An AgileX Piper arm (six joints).
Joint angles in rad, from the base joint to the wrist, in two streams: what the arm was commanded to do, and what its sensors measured. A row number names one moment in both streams.
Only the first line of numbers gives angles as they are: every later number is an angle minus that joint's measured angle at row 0.
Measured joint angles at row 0:
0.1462 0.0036 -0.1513 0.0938 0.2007 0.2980
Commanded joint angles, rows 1 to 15:
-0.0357 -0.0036 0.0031 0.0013 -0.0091 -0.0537
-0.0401 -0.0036 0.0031 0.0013 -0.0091 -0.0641
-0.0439 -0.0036 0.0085 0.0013 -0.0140 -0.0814
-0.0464 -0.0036 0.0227 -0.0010 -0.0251 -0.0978
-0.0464 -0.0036 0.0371 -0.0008 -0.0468 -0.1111
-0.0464 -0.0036 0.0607 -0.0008 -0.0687 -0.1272
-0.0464 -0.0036 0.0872 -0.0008 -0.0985 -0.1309
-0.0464 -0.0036 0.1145 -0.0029 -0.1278 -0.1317
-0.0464 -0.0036 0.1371 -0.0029 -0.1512 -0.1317
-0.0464 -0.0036 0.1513 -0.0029 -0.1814 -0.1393
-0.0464 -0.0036 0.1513 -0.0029 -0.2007 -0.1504
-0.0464 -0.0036 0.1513 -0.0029 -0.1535 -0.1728
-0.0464 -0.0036 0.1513 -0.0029 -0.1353 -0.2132
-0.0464 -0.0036 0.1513 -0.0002 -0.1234 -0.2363
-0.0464 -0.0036 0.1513 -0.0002 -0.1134 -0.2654
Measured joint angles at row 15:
-0.0406 0.0000 0.1456 0.0000 -0.1332 -0.1653
